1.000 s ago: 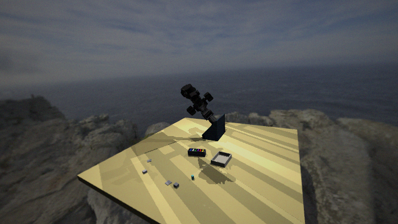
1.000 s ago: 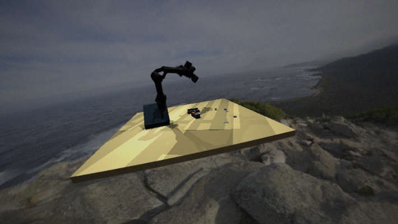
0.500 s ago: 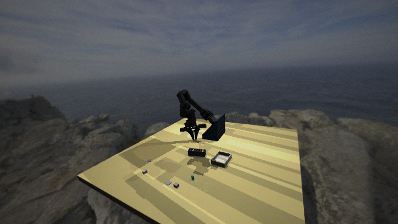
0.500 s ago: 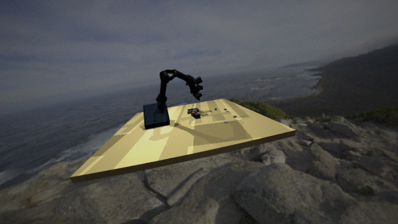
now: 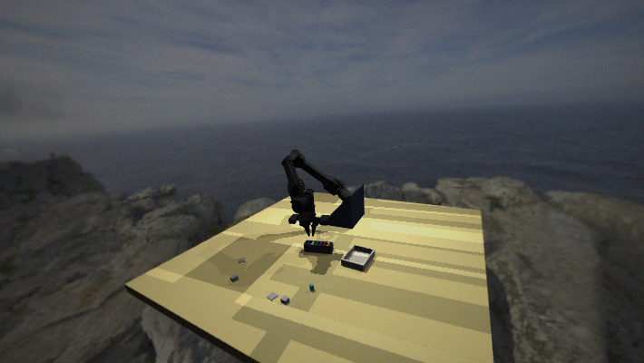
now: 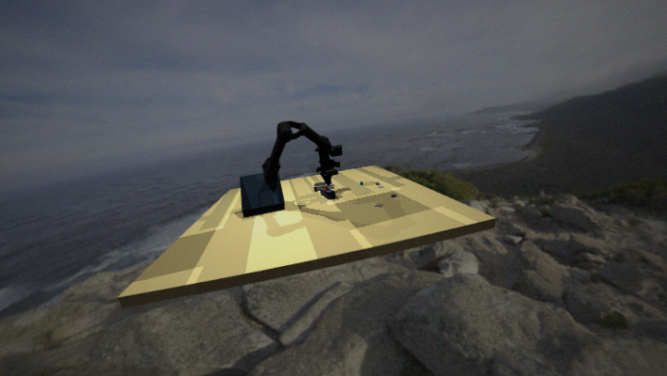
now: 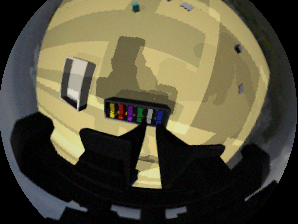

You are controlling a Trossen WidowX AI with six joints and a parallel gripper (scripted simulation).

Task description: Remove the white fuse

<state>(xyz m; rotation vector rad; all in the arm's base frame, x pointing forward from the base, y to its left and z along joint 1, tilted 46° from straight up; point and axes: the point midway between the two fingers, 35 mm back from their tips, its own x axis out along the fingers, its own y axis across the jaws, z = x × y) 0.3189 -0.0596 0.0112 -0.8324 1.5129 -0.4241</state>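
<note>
My gripper tip is now 5 cm above the white fuse. The rest, counted from my gripper tip: tray: 23 cm to the left, 7 cm below, 1 cm behind; then teal cylinder: 23 cm ahead, 14 cm to the left, 6 cm below.
</note>
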